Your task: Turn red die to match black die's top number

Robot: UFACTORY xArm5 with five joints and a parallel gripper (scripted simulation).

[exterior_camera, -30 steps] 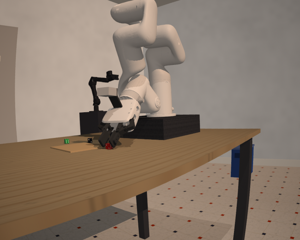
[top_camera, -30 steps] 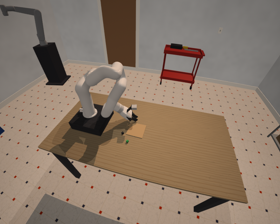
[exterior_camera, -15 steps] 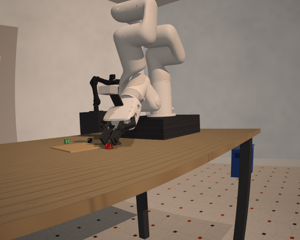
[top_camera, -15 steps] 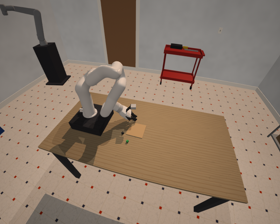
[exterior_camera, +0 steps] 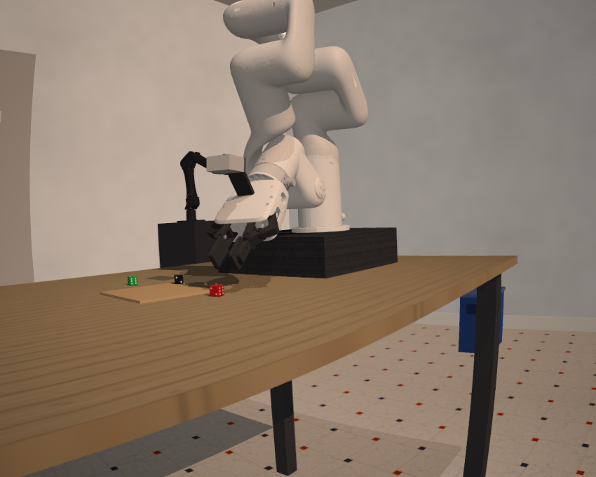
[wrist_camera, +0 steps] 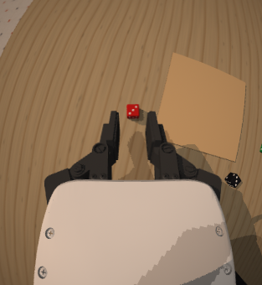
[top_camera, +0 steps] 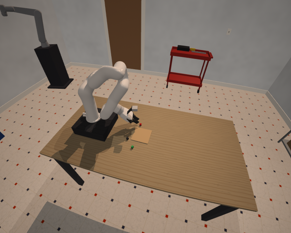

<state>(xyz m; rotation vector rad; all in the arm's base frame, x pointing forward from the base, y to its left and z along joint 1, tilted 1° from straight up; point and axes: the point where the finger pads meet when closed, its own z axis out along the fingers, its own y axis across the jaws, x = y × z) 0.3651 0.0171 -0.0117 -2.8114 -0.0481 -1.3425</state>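
Now: hand 50 mm above the red die and 40 mm short of it. Also, from my hand: black die: 160 mm to the right, 60 mm behind, 50 mm below; then green die: 240 mm to the right, 50 mm below, 10 mm behind; then tan mat: 110 mm to the right, 60 mm below, 60 mm ahead.
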